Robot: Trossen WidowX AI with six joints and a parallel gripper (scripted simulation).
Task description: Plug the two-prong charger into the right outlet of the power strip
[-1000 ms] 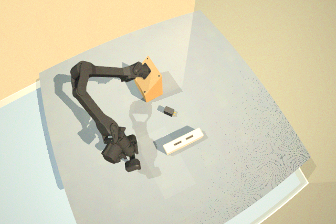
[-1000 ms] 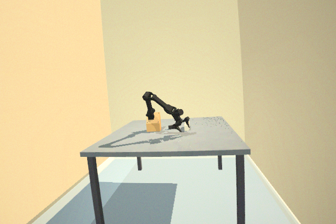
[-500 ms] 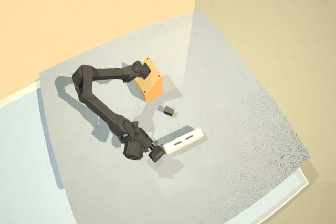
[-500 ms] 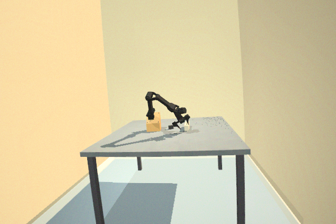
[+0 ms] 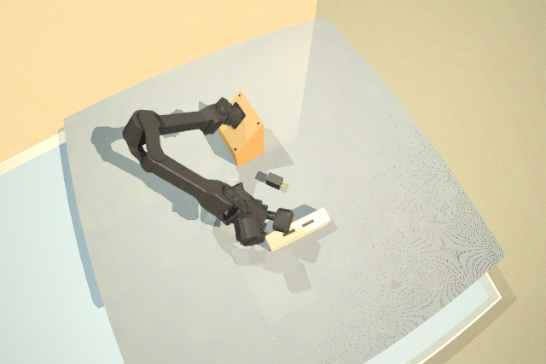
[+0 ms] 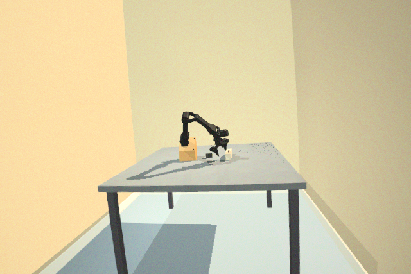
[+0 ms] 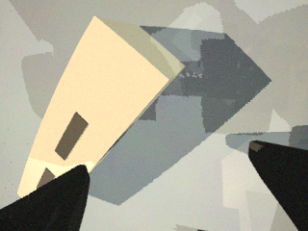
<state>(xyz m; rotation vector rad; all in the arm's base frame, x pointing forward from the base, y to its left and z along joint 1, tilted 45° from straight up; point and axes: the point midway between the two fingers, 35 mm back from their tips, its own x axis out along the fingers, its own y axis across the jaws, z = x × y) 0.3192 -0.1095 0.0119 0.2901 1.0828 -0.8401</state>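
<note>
Right now the dark charger is 11 cm behind my gripper tip, 10 cm to the left of it and 3 cm below it.
</note>
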